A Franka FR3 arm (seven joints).
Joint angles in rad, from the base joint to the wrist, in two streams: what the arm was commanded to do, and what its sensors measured. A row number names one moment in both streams.
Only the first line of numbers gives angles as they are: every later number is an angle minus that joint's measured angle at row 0.
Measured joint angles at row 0: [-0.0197, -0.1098, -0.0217, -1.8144, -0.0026, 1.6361, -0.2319]
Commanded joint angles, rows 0 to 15: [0.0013, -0.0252, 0.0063, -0.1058, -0.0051, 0.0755, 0.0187]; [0.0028, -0.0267, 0.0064, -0.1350, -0.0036, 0.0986, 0.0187]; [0.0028, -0.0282, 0.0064, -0.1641, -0.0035, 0.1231, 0.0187]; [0.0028, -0.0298, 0.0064, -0.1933, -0.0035, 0.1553, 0.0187]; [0.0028, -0.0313, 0.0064, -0.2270, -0.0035, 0.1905, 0.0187]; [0.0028, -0.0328, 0.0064, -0.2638, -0.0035, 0.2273, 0.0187]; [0.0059, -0.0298, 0.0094, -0.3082, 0.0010, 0.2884, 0.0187]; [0.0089, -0.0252, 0.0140, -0.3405, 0.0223, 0.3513, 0.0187]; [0.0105, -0.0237, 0.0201, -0.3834, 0.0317, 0.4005, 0.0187]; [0.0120, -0.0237, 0.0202, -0.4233, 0.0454, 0.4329, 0.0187]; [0.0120, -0.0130, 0.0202, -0.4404, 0.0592, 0.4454, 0.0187]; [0.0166, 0.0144, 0.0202, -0.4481, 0.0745, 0.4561, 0.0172]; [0.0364, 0.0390, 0.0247, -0.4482, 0.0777, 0.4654, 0.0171]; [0.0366, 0.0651, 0.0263, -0.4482, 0.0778, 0.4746, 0.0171]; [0.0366, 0.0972, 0.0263, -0.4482, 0.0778, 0.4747, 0.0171]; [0.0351, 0.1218, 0.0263, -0.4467, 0.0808, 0.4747, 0.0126]
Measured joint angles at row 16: [0.0318, 0.0664, 0.0260, -0.4403, 0.0598, 0.4481, 0.0118]
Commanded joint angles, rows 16 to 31: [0.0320, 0.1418, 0.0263, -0.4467, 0.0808, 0.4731, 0.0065]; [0.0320, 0.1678, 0.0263, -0.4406, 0.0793, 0.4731, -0.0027]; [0.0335, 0.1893, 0.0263, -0.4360, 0.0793, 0.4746, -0.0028]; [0.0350, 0.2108, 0.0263, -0.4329, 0.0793, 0.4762, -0.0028]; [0.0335, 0.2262, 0.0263, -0.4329, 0.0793, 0.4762, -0.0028]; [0.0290, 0.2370, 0.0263, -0.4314, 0.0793, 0.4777, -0.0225]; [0.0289, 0.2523, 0.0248, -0.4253, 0.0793, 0.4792, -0.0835]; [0.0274, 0.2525, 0.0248, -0.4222, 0.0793, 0.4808, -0.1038]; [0.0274, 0.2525, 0.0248, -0.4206, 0.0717, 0.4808, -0.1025]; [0.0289, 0.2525, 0.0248, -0.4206, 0.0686, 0.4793, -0.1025]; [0.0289, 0.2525, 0.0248, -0.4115, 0.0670, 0.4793, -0.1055]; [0.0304, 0.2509, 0.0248, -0.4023, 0.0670, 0.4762, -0.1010]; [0.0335, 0.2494, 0.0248, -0.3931, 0.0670, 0.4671, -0.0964]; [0.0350, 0.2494, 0.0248, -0.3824, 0.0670, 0.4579, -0.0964]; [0.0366, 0.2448, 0.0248, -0.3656, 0.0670, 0.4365, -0.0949]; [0.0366, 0.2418, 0.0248, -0.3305, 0.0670, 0.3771, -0.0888]
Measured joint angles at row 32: [0.0305, 0.2303, 0.0237, -0.3959, 0.0596, 0.4588, -0.0852]
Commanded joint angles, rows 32 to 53: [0.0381, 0.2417, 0.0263, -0.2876, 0.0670, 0.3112, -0.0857]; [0.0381, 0.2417, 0.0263, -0.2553, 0.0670, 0.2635, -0.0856]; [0.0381, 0.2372, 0.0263, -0.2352, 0.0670, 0.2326, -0.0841]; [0.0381, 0.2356, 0.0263, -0.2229, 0.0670, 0.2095, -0.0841]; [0.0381, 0.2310, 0.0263, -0.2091, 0.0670, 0.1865, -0.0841]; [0.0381, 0.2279, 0.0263, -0.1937, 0.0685, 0.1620, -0.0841]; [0.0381, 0.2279, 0.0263, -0.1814, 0.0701, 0.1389, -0.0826]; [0.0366, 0.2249, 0.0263, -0.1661, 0.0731, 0.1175, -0.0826]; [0.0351, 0.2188, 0.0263, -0.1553, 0.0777, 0.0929, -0.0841]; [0.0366, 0.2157, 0.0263, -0.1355, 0.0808, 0.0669, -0.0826]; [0.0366, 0.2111, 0.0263, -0.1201, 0.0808, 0.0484, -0.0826]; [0.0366, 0.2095, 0.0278, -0.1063, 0.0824, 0.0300, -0.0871]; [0.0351, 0.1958, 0.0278, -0.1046, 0.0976, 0.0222, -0.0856]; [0.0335, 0.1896, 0.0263, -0.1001, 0.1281, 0.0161, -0.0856]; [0.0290, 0.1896, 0.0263, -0.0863, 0.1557, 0.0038, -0.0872]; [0.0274, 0.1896, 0.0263, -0.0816, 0.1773, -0.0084, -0.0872]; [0.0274, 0.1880, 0.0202, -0.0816, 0.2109, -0.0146, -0.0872]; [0.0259, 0.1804, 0.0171, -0.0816, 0.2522, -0.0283, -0.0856]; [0.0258, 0.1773, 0.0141, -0.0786, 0.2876, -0.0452, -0.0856]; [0.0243, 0.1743, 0.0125, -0.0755, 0.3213, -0.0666, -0.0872]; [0.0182, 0.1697, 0.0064, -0.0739, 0.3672, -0.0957, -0.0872]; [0.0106, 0.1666, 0.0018, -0.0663, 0.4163, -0.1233, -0.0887]
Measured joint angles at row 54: [0.0339, 0.1847, 0.0100, -0.0851, 0.3034, -0.0422, -0.0851]
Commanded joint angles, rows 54 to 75: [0.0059, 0.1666, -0.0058, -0.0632, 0.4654, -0.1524, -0.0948]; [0.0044, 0.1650, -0.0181, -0.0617, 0.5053, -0.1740, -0.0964]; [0.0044, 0.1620, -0.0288, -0.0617, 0.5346, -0.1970, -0.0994]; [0.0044, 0.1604, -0.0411, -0.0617, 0.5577, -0.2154, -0.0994]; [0.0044, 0.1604, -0.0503, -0.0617, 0.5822, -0.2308, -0.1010]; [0.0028, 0.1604, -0.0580, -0.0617, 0.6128, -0.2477, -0.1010]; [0.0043, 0.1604, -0.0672, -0.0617, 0.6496, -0.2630, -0.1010]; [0.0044, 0.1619, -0.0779, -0.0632, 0.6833, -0.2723, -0.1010]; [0.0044, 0.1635, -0.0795, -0.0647, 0.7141, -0.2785, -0.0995]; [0.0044, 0.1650, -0.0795, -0.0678, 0.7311, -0.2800, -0.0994]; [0.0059, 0.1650, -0.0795, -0.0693, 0.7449, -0.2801, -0.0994]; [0.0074, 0.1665, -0.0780, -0.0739, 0.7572, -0.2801, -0.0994]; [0.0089, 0.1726, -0.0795, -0.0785, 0.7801, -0.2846, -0.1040]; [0.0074, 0.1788, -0.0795, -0.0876, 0.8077, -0.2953, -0.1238]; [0.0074, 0.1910, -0.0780, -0.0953, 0.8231, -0.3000, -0.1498]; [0.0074, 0.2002, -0.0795, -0.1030, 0.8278, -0.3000, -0.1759]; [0.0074, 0.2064, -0.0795, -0.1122, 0.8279, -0.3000, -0.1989]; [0.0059, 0.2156, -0.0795, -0.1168, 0.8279, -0.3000, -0.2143]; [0.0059, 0.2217, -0.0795, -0.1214, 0.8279, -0.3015, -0.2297]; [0.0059, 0.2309, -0.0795, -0.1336, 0.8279, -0.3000, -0.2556]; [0.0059, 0.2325, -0.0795, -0.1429, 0.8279, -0.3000, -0.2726]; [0.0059, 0.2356, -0.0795, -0.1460, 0.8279, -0.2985, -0.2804]
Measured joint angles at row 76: [0.0130, 0.2296, -0.0791, -0.1206, 0.8022, -0.2817, -0.2281]
